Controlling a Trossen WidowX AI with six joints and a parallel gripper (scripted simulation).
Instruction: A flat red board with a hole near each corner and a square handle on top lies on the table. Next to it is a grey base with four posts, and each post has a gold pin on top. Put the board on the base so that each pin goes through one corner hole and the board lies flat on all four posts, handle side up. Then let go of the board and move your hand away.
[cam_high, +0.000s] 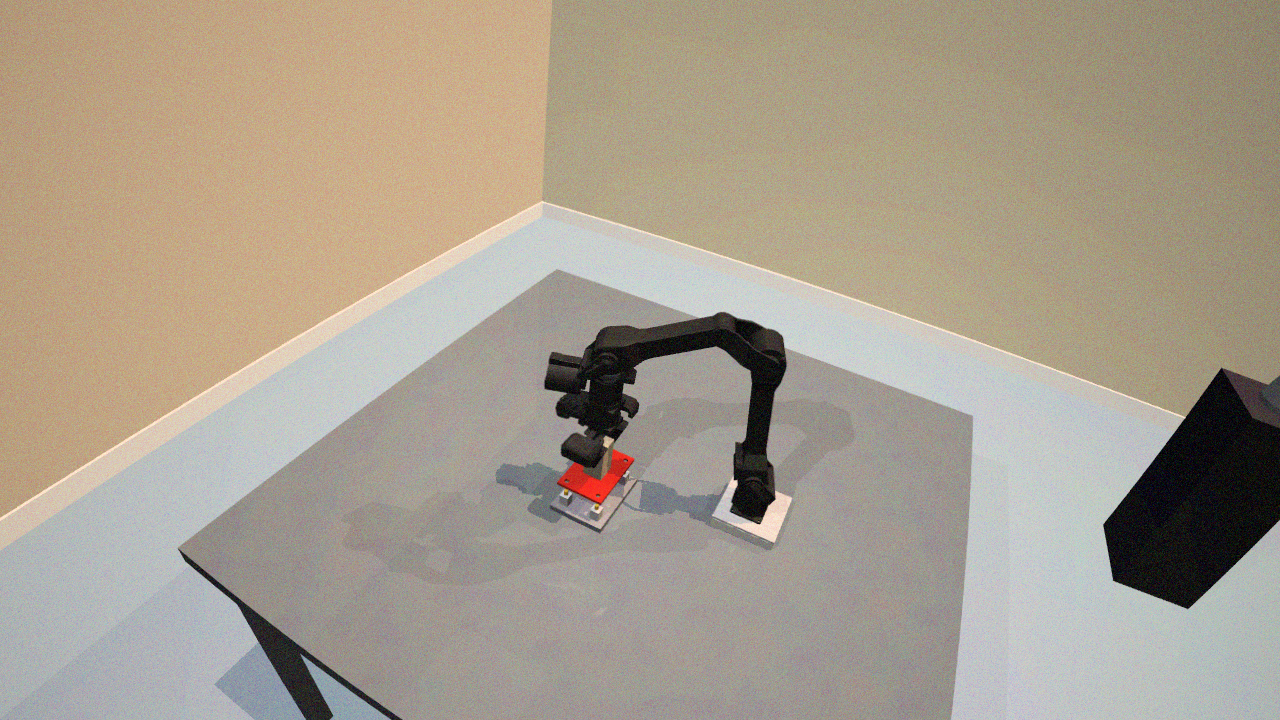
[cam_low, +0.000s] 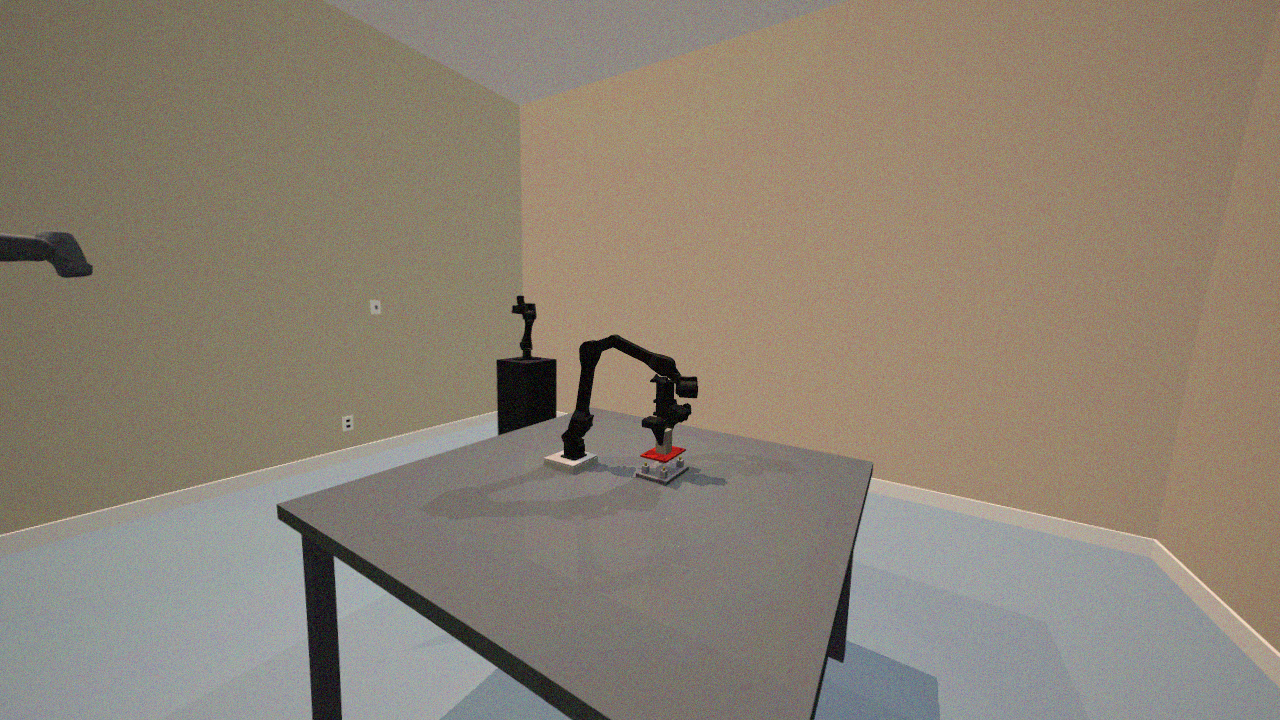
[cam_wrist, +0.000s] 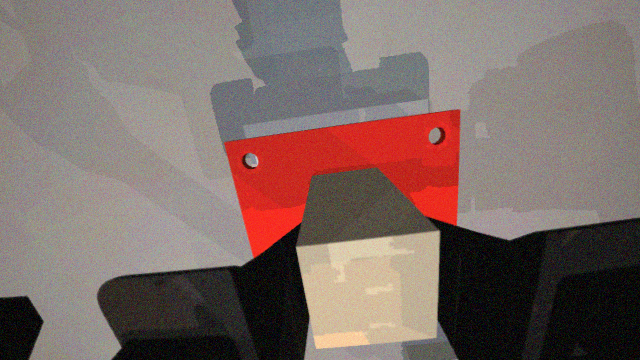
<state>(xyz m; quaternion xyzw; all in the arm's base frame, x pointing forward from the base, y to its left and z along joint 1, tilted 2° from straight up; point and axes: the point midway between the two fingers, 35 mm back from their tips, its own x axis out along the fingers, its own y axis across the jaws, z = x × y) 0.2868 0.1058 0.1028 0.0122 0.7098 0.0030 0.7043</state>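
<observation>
My gripper tip is 9 cm above the grey base. From my gripper tip the other things lie so: red board: 1 cm below.
</observation>
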